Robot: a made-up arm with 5 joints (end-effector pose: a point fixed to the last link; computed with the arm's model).
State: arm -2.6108 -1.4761 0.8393 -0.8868 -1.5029
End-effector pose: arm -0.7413 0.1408 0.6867 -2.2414 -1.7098 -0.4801
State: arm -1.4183 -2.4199 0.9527 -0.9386 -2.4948
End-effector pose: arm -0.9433 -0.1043 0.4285 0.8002 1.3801 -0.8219
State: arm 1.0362 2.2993 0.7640 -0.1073 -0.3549
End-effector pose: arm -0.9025 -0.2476 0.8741 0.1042 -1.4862 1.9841
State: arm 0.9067 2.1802 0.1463 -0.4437 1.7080
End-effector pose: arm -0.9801 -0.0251 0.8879 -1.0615 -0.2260 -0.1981
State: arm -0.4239 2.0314 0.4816 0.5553 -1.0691
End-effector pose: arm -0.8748 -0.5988 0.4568 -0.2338 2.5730 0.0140
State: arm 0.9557 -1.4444 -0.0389 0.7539 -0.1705
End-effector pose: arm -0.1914 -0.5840 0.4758 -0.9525 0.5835 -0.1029
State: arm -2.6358 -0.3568 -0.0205 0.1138 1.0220
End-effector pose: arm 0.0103 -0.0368 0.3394 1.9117 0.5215 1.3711
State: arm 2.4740 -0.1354 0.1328 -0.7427 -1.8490
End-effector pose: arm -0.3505 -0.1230 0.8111 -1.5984 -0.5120 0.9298
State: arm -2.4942 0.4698 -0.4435 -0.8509 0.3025
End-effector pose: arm -0.2526 -0.1638 0.1406 2.1171 0.6478 0.6043
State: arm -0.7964 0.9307 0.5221 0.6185 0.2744
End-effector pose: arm -0.6663 -0.7292 0.4302 1.0770 -1.2266 -0.4714
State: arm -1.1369 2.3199 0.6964 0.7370 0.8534
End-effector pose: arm -1.0874 -0.3413 0.0336 1.0064 -2.1421 -0.9110
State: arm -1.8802 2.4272 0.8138 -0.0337 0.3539
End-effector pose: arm -1.0288 -0.2061 0.0540 1.2144 -2.0587 -1.2218
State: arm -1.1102 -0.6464 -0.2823 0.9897 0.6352
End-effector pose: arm -0.1148 -0.3593 0.5047 0.5412 0.1525 0.1786
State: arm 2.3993 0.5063 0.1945 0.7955 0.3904
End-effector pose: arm -0.5698 0.2896 0.3555 -2.1853 -0.5665 1.0175
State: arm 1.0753 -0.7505 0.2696 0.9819 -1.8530
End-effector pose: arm -0.1617 -0.5465 0.6819 -0.2658 -1.5703 1.2268
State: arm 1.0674 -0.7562 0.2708 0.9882 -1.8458
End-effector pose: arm -0.1631 -0.5491 0.6791 -0.2663 -1.5706 1.2165
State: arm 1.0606 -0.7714 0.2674 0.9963 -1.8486
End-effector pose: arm -0.1634 -0.5541 0.6741 -0.2639 -1.5673 1.2121
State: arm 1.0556 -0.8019 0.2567 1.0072 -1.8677
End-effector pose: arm -0.1619 -0.5632 0.6653 -0.2561 -1.5584 1.2168
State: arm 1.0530 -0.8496 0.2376 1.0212 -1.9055
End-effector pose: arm -0.1588 -0.5769 0.6521 -0.2407 -1.5432 1.2318
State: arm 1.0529 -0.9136 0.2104 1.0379 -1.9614
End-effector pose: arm -0.1549 -0.5952 0.6341 -0.2154 -1.5217 1.2552
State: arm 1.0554 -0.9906 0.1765 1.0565 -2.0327
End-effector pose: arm -0.1512 -0.6172 0.6118 -0.1786 -1.4954 1.2835
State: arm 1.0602 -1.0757 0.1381 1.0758 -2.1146
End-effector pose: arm -0.1490 -0.6419 0.5861 -0.1303 -1.4667 1.3120
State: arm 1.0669 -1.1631 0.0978 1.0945 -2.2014
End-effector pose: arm -0.1493 -0.6674 0.5584 -0.0731 -1.4386 1.3361
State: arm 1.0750 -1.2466 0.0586 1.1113 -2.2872
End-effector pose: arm -0.1524 -0.6920 0.5310 -0.0117 -1.4140 1.3535
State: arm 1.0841 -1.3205 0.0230 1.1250 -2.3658
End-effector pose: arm -0.1577 -0.7138 0.5062 0.0474 -1.3942 1.3639
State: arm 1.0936 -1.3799 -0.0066 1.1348 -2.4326
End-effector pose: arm -0.1636 -0.7314 0.4861 0.0985 -1.3802 1.3696
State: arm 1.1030 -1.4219 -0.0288 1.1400 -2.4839
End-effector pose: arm -0.1686 -0.7440 0.4723 0.1370 -1.3708 1.3730
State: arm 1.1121 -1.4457 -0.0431 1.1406 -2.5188
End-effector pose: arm -0.1715 -0.7515 0.4653 0.1611 -1.3650 1.3771
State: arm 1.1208 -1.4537 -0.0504 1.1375 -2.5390
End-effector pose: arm -0.1720 -0.7547 0.4644 0.1720 -1.3614 1.3831
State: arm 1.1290 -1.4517 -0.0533 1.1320 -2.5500
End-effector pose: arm -0.1707 -0.7550 0.4673 0.1749 -1.3593 1.3908
